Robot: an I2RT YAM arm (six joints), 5 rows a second.
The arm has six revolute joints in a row. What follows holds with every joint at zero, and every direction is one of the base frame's. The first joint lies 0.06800 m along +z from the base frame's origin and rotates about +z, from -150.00 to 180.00 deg. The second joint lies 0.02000 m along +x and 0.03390 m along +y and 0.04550 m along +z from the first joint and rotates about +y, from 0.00 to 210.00 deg. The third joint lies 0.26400 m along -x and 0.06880 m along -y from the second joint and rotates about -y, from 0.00 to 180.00 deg. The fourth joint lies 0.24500 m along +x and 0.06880 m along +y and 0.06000 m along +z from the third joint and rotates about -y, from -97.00 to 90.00 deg. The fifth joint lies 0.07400 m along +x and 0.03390 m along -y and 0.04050 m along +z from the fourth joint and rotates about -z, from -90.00 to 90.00 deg. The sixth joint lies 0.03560 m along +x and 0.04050 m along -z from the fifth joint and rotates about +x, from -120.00 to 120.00 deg. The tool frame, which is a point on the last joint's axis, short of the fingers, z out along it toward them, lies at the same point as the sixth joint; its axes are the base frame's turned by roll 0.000, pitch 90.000 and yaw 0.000 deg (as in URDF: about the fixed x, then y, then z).
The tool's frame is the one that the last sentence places.
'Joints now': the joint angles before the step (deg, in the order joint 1, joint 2, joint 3, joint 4, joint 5, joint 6). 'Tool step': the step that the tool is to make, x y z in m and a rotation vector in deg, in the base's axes. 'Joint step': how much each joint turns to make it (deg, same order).
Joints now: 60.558, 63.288, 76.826, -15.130, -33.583, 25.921
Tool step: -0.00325, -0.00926, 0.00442, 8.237, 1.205, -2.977
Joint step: -0.001, -3.167, -4.751, 11.241, 3.261, 5.798
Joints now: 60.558, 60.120, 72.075, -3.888, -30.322, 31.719
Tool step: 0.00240, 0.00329, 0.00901, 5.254, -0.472, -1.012
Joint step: 0.085, 0.964, -0.005, 6.867, 1.491, 2.205
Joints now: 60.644, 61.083, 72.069, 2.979, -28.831, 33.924
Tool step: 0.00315, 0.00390, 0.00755, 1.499, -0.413, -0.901
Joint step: -0.088, 1.493, 1.845, 1.242, 0.882, 0.178
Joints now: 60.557, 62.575, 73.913, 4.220, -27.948, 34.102
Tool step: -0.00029, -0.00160, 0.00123, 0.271, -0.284, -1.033
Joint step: -0.001, -0.258, 0.093, -0.177, 0.963, -0.438
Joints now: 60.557, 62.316, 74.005, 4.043, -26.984, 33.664
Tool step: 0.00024, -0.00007, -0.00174, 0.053, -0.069, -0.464
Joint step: 0.000, -0.176, -0.527, 0.350, 0.437, -0.178
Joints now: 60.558, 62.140, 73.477, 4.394, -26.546, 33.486
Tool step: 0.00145, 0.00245, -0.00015, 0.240, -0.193, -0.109
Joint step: -0.002, 0.525, 0.087, 0.703, 0.089, -0.086
